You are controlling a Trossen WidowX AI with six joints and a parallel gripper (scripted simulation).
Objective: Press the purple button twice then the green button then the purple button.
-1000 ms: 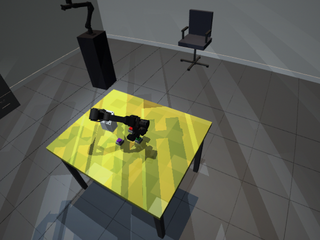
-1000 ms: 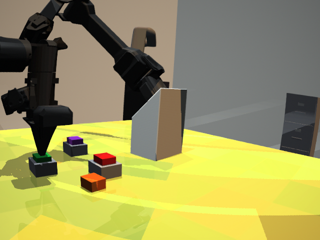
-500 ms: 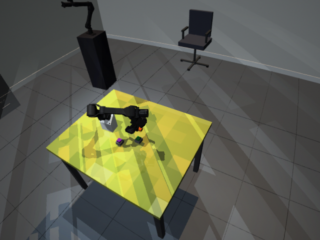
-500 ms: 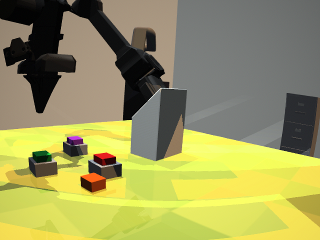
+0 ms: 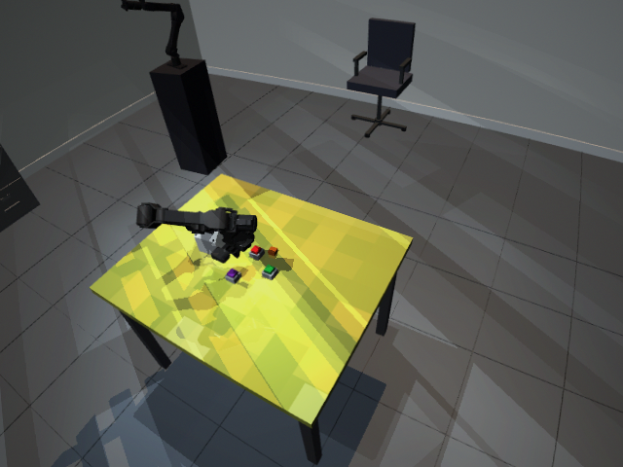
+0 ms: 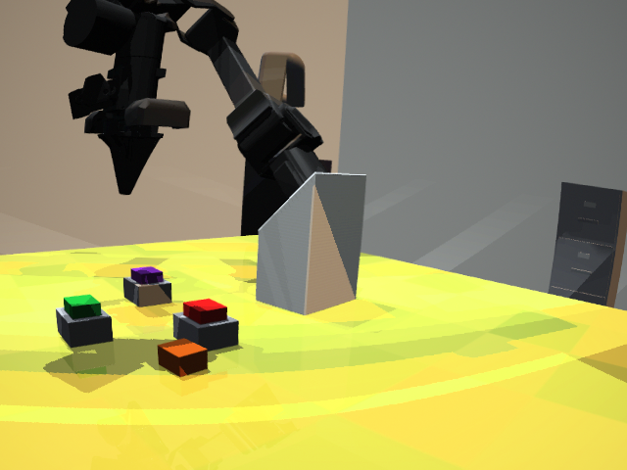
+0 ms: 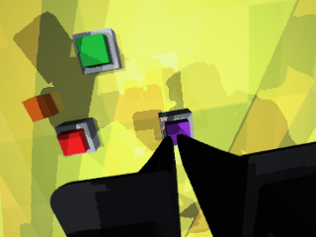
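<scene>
The purple button is 10 cm below my gripper tip, 4 cm behind it and 1 cm to the right of it. Also, from my gripper tip: green button 10 cm below, 9 cm ahead, 6 cm to the left; then orange block 17 cm to the left, 12 cm below, 4 cm ahead; then red button 14 cm to the left, 10 cm below, 1 cm behind.
</scene>
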